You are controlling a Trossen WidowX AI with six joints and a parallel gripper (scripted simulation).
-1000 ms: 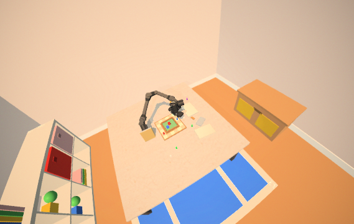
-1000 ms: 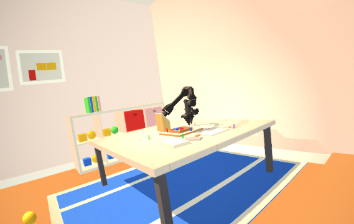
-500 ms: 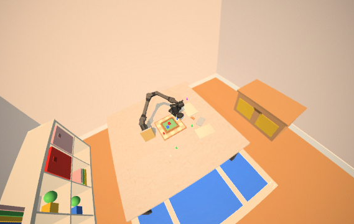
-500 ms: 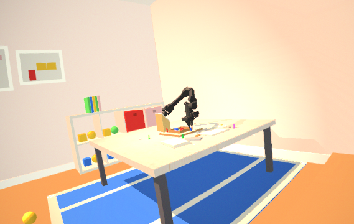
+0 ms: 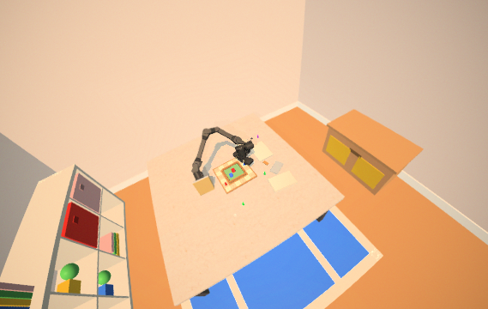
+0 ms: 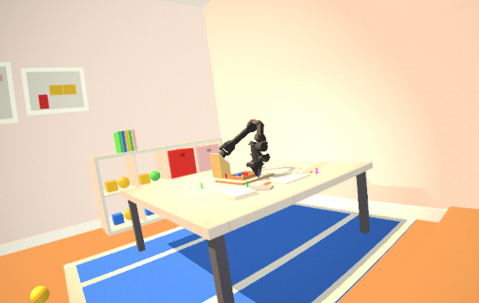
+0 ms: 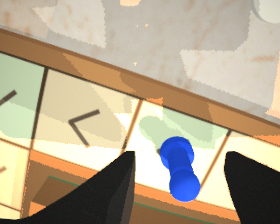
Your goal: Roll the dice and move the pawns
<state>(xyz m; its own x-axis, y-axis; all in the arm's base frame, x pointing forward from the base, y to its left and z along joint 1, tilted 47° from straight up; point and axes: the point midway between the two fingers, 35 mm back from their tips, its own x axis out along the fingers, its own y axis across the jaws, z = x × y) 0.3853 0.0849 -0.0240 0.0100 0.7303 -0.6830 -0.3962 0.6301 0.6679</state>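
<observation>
Now: gripper tip 220 mm past the red pawn and 110 mm to the left of it. Round my gripper tip: grey card 220 mm ahead, 170 mm to the right, 20 mm below; then purple pawn 270 mm ahead, 250 mm to the left, 10 mm below; then blue pawn right at my gripper tip.
</observation>
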